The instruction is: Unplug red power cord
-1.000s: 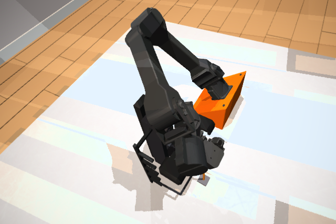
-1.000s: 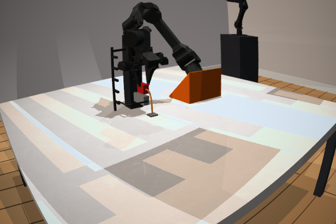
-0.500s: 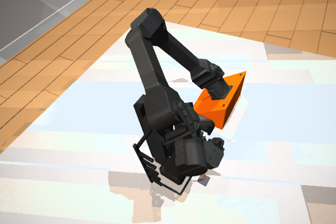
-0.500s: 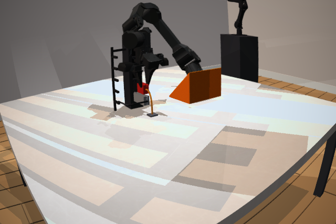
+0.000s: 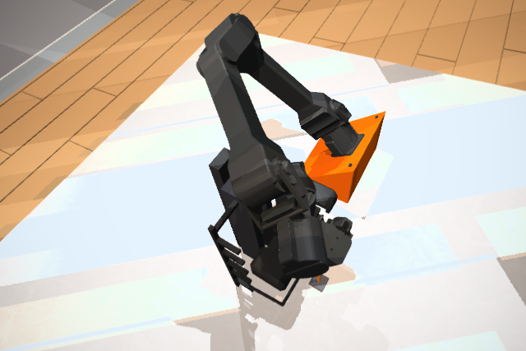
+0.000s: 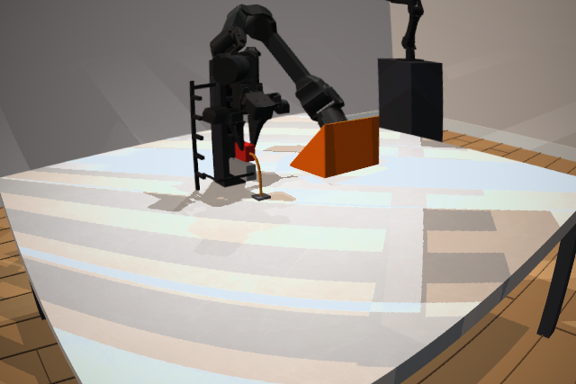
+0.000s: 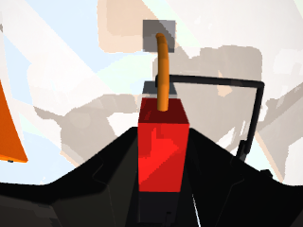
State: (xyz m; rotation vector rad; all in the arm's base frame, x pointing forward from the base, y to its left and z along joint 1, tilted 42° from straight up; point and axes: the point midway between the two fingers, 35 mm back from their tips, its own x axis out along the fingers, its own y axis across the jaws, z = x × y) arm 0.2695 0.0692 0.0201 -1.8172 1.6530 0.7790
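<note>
The red plug lies 30 mm to the right of my gripper tip. The rest, counted from my gripper tip: grey anchor plate (90 mm below, 50 mm to the left).
</note>
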